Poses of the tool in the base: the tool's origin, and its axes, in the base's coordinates. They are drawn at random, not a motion.
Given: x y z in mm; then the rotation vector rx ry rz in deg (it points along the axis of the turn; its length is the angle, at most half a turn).
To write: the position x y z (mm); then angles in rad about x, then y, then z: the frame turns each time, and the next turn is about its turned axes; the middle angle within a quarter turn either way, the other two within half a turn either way. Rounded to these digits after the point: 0 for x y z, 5 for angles.
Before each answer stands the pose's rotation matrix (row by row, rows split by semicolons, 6 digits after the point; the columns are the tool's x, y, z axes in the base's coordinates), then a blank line. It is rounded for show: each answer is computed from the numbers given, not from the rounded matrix.
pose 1, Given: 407 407 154 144.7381 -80.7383 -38.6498
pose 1, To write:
0.450735 -0.762353 -0.464388; -0.839813 -0.538489 0.068876; -0.302576 0.358954 -0.882949

407 407 154 -3.06374 -0.48294 1.03684
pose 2, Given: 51 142 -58 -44.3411 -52.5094 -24.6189
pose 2, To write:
0.553395 0.631671 -0.542905; -0.013330 0.658443 0.752512; 0.832812 -0.409200 0.372800

51 142 -58 -1.11083 -0.57389 -0.85135
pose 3, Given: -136 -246 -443 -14.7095 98.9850 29.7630
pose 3, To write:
-0.223973 -0.442919 0.868135; 0.109308 0.873728 0.473973; -0.968446 0.201051 -0.147277

-136 -246 -443 -1.87207 1.05143 2.03897
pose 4, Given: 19 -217 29 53.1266 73.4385 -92.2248
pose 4, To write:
-0.357786 0.932979 -0.039229; -0.170681 -0.106641 -0.979539; -0.918073 -0.343769 0.197396

19 -217 29 1.37194 -0.03924 -1.93699
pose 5, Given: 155 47 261 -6.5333 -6.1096 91.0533
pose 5, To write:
-0.020799 -0.989979 -0.139672; 0.999765 -0.021455 0.003197; -0.006161 -0.139572 0.990193

155 47 261 -0.00323 -0.14013 1.59180
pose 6, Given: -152 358 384 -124.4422 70.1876 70.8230
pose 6, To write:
0.242866 -0.820966 -0.516750; -0.509331 -0.561283 0.652337; -0.825590 0.104766 -0.554460

-152 358 384 -2.27527 -0.54305 1.28317
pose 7, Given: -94 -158 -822 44.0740 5.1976 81.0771
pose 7, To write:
0.194642 -0.848448 0.492189; 0.904350 -0.039077 -0.424998; 0.379822 0.527834 0.759689

-94 -158 -822 0.51006 0.51460 1.34529
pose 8, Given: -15 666 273 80.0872 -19.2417 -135.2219
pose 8, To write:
-0.435719 0.196731 -0.878320; -0.433926 -0.900848 0.013486; -0.788579 0.387002 0.477883

-15 666 273 -0.02821 -1.07234 -2.71749
